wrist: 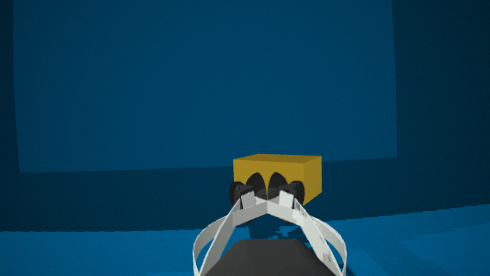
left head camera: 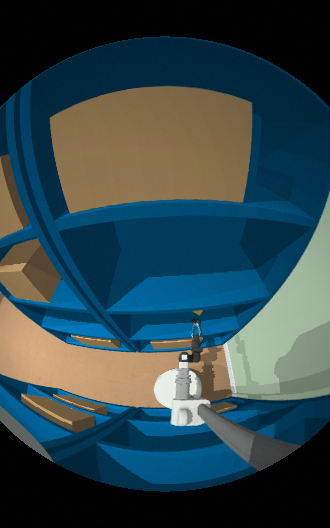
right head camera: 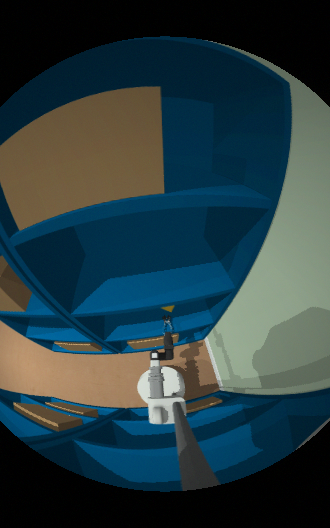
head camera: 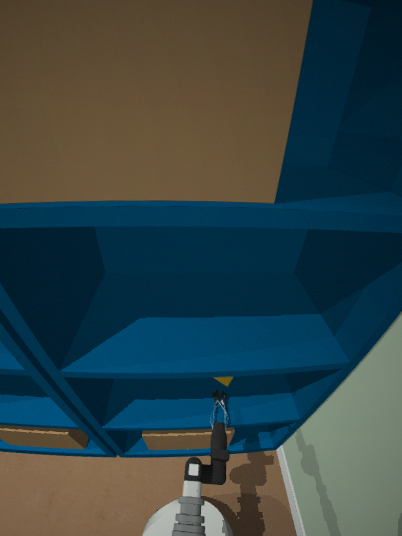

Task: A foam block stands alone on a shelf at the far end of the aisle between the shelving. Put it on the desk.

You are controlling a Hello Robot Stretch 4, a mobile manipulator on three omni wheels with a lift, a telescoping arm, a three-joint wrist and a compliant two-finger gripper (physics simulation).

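Frame: origin at the robot's base, x ahead, y left, z up, level; metres.
Where they show: gripper, fingertip midpoint: (wrist: 266, 188) (left head camera: 195, 317) (right head camera: 165, 314) (head camera: 219, 390).
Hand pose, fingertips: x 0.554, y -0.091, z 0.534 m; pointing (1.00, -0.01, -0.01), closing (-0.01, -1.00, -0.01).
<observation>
Each offset is from my fingertips to the top centre of the thing.
The yellow foam block @[dx +0.081, dy -0.016, dz +0.017 m] (head camera: 224, 381) (left head camera: 198, 312) (right head camera: 168, 309) (wrist: 291, 168) is inside a blue shelf compartment, near the back in the wrist view; the shelf edge above it hides part of it in the head views. My gripper (head camera: 220, 396) (left head camera: 196, 320) (right head camera: 166, 318) (wrist: 266, 188) is shut, its fingertips almost together, with no block between them. The fingertips are in front of the block and cover its lower front face in the wrist view; whether they touch it cannot be told. The desk does not show.
The blue shelving (head camera: 200, 218) rises in front, with a large brown box @[dx -0.001, dy +0.231, dz +1.157 m] (head camera: 140, 100) on a higher level and a low box @[dx +0.010, dy +0.144, dz -0.215 m] (head camera: 175, 441) below the gripper. A pale green wall (head camera: 360, 425) stands close on the right. More shelving (left head camera: 165, 465) stands behind the base.
</observation>
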